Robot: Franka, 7 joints.
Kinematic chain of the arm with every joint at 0, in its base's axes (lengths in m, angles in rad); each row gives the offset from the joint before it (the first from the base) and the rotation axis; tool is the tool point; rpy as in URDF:
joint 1: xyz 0 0 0.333 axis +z
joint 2: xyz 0 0 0 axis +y
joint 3: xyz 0 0 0.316 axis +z
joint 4: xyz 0.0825 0 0 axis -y
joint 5: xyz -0.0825 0 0.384 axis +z
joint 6: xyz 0 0 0 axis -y
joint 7: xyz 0.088 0 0 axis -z
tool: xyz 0 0 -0.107 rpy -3.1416 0 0
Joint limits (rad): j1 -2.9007..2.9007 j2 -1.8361..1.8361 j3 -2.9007..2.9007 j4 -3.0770..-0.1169 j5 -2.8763..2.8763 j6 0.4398..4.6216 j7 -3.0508..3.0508
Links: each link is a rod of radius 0.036 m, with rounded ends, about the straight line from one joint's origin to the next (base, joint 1, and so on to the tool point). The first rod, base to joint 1, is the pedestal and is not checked.
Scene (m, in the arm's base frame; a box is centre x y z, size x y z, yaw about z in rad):
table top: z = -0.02
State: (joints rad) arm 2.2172 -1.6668 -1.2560 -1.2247 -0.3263 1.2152 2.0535
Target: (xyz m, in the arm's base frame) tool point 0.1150 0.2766 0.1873
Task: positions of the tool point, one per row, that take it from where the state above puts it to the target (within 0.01 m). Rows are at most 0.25 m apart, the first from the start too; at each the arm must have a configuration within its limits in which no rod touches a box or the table.
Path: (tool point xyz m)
1: 0.5757 0.1253 0.3295
2: 0.4417 0.2467 0.2576
3: 0.2765 0.2975 0.2068
4: 0.1150 0.2766 0.1873

